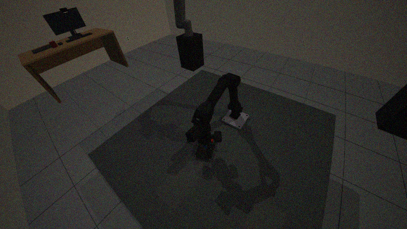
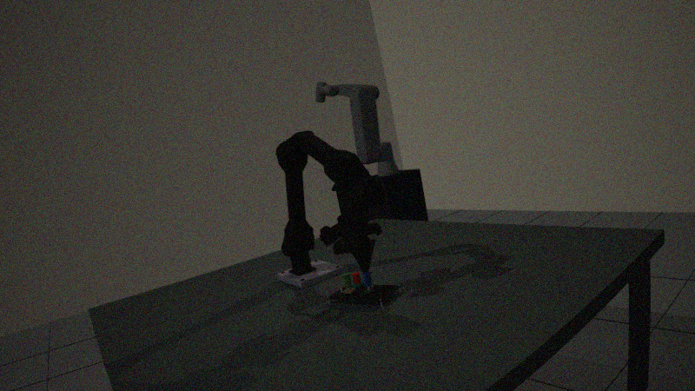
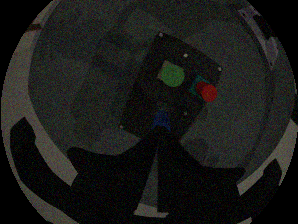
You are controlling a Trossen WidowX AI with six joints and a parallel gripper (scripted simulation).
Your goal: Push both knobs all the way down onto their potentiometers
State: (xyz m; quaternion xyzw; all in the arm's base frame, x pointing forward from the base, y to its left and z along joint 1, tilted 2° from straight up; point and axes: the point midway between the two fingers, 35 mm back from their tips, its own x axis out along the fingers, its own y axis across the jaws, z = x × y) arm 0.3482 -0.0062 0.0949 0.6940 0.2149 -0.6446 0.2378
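The blue knob lies 2 cm below my gripper tip. Round my gripper tip: green knob 4 cm behind, 3 cm to the right, 2 cm below.
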